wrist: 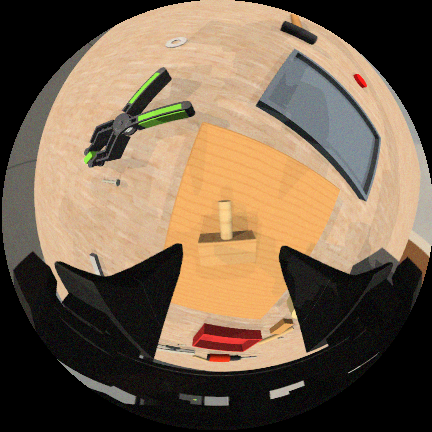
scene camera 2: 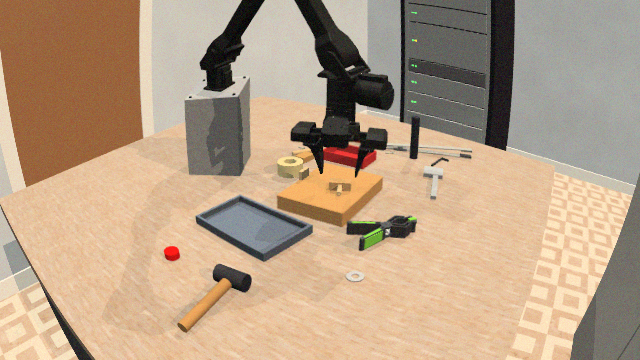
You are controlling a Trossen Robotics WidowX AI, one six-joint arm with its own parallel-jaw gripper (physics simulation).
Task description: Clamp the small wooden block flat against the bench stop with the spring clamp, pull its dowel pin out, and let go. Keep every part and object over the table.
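Places are measured from the arm's base along level axes (x left, y back, z up), in metres.
Where they show: gripper, fingertip midpoint: (wrist: 232, 251) (scene camera 2: 338, 175); arm's base at its link origin: (scene camera 2: 219, 86).
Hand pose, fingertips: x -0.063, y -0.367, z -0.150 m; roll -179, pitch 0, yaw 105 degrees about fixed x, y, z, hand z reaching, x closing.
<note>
Each offset is from my fingertips to the top centre of the thing. "spot": to the spot under its first point.
The small wooden block @(dx +0.012, dy +0.002, dz -0.017 m) (scene camera 2: 346, 187) (wrist: 227, 253) stands on a thick orange board @(dx +0.021, dy +0.022, dz -0.035 m) (scene camera 2: 310, 205) (wrist: 260, 160). Its pale dowel pin @(dx -0.006, dy -0.006, dz -0.021 m) (scene camera 2: 339, 191) (wrist: 225, 220) sticks out of the side facing the blue-grey tray. Another small wooden piece @(spot: dx +0.020, dy +0.089, dz -0.022 m) (scene camera 2: 304, 173) is at the board's back left corner. I cannot tell which wooden part is the bench stop. The green and black spring clamp @(dx -0.085, dy -0.133, dz -0.042 m) (scene camera 2: 387, 231) (wrist: 121, 124) lies on the table beside the board, apart from the block. My gripper (scene camera 2: 338, 174) (wrist: 232, 251) is open and empty above the board, its fingers to either side of the block in the wrist view.
A blue-grey tray @(spot: dx -0.196, dy +0.005, dz -0.061 m) (scene camera 2: 287, 245), a mallet @(spot: dx -0.355, dy +0.013, dz -0.040 m) (scene camera 2: 231, 278), a washer @(dx -0.221, dy -0.137, dz -0.065 m) (scene camera 2: 355, 276) and a red cap @(dx -0.343, dy +0.172, dz -0.055 m) (scene camera 2: 172, 253) are in front. A tape roll @(dx +0.097, dy +0.171, dz -0.036 m) (scene camera 2: 290, 167) and red bin @(dx +0.247, dy +0.083, dz -0.042 m) (scene camera 2: 345, 158) are behind the board. A black upright post @(dx +0.354, dy -0.069, dz +0.053 m) (scene camera 2: 414, 137) and grey hammer @(dx +0.205, dy -0.162, dz -0.056 m) (scene camera 2: 433, 173) are right.
</note>
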